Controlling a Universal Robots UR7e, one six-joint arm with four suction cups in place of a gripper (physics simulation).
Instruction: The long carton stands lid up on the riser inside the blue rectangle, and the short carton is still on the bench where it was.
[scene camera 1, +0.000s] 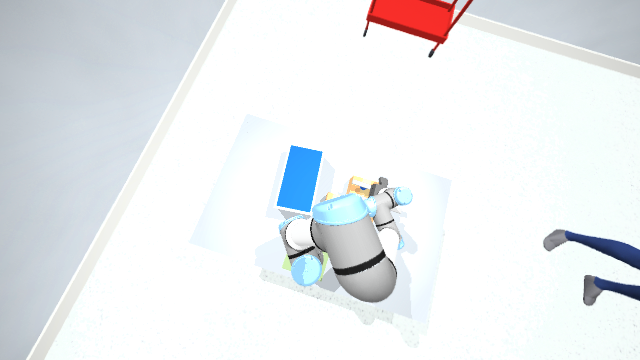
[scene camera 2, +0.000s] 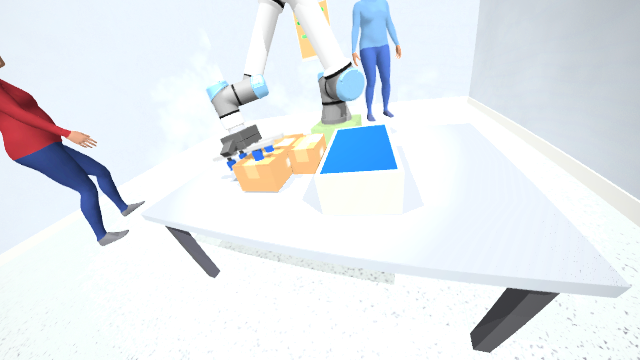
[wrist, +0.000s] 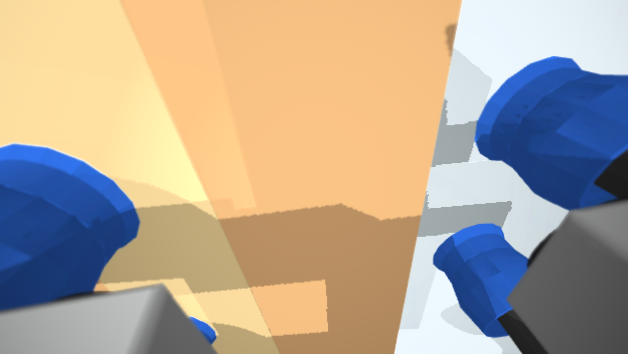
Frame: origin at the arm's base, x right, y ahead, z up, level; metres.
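Where they show: hand, tool point: (wrist: 325, 223); arm's base, link origin: (scene camera 2: 336, 120).
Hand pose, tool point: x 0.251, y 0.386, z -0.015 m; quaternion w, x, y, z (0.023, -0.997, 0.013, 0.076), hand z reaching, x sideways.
Things, the pixels of their top centre, and the offset from my tool point. Level surfaces: height alone.
- white bench, surface height: dz -0.088 m
- white riser, top centre: (scene camera 2: 359, 143) (scene camera 1: 300, 177) dx -0.401, dy -0.009, dz +0.032 m
- blue rectangle, top centre: (scene camera 2: 359, 143) (scene camera 1: 300, 177) dx -0.401, dy -0.009, dz +0.032 m
- far carton, top centre: (scene camera 2: 306, 141) dx -0.185, dy -0.118, dz +0.015 m
Two tan cartons lie side by side on the white bench (scene camera 2: 447, 223) (scene camera 1: 223, 201), left of the white riser (scene camera 2: 358, 192). The riser's top carries the blue rectangle (scene camera 2: 358, 150) (scene camera 1: 298, 178), which is bare. The near carton (scene camera 2: 261, 172) (scene camera 1: 360, 184) (wrist: 316, 109) rests flat on the bench, and the far carton (scene camera 2: 306, 154) touches its back. My suction head (scene camera 2: 249, 156) (scene camera 1: 380, 182) is tilted on the near carton's top left edge. Two cups sit on the lid and two hang past the edge over the bench (wrist: 461, 185). I cannot tell which carton is longer.
The arm's base (scene camera 2: 335, 113) stands on a green pad behind the riser. A red cart (scene camera 1: 407, 18) stands far off on the floor. A person in red (scene camera 2: 26, 121) is left of the bench and a person in blue (scene camera 2: 373, 44) stands behind it.
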